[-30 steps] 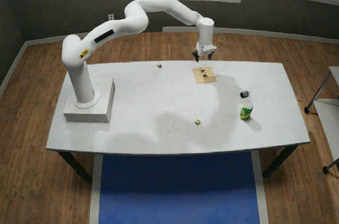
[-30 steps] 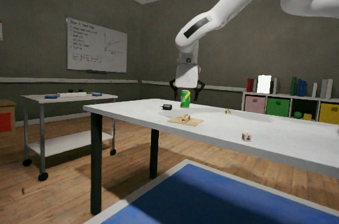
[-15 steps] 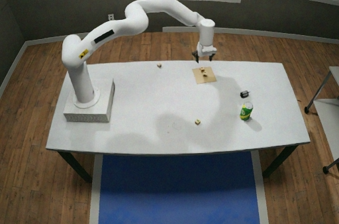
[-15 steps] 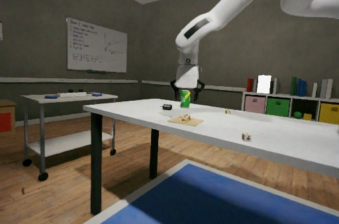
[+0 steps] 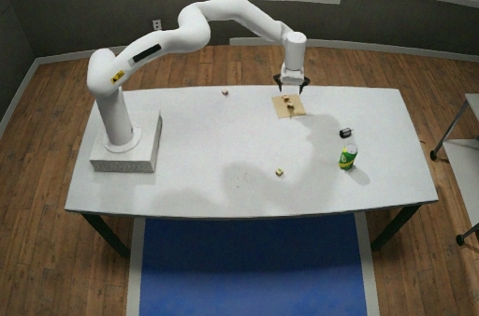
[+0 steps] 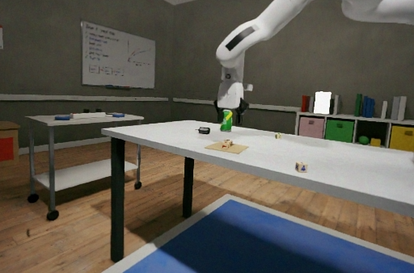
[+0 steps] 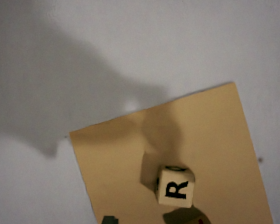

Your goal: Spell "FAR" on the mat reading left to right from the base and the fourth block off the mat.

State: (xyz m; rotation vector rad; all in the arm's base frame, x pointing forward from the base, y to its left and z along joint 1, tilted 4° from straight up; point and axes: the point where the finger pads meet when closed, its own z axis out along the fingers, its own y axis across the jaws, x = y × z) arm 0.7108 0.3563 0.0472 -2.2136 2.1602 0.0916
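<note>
The tan mat lies 11 cm below my hand. The rest, counted from my hand: green soda can 28 cm ahead, 31 cm to the right, 5 cm below; then small black object 29 cm ahead, 13 cm to the right, 9 cm below.
</note>
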